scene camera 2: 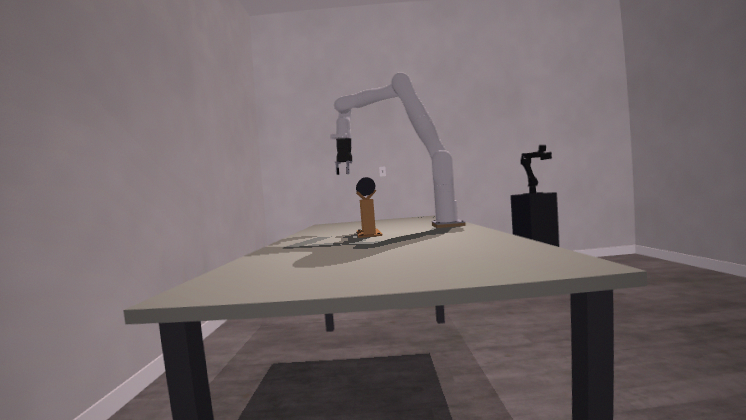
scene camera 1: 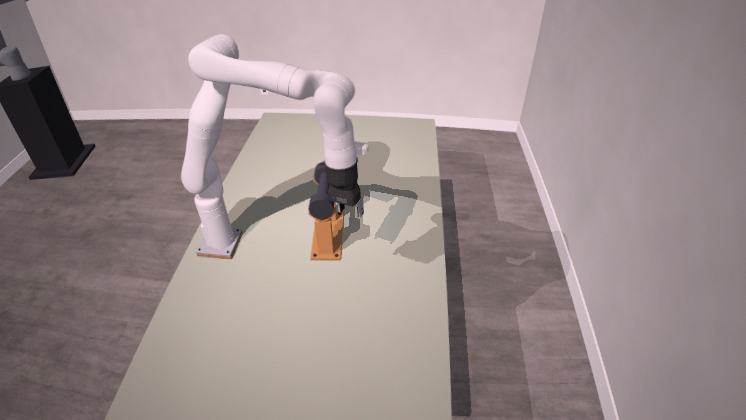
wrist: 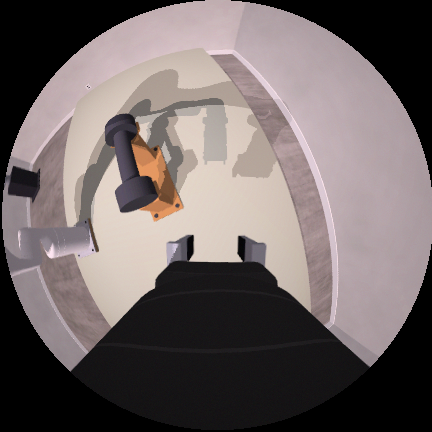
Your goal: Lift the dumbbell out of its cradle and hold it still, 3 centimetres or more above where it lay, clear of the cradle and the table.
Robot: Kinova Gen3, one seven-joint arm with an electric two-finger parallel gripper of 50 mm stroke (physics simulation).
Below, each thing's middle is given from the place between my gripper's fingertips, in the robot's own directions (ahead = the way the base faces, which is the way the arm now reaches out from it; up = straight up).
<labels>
Now: the dark dumbbell (scene camera 1: 320,206) 8 cm behind my hand, 21 cm to the left of it and 8 cm below it. Round my hand: orange cradle (scene camera 1: 327,240): 8 cm behind, 21 cm to the left, 19 cm below.
</labels>
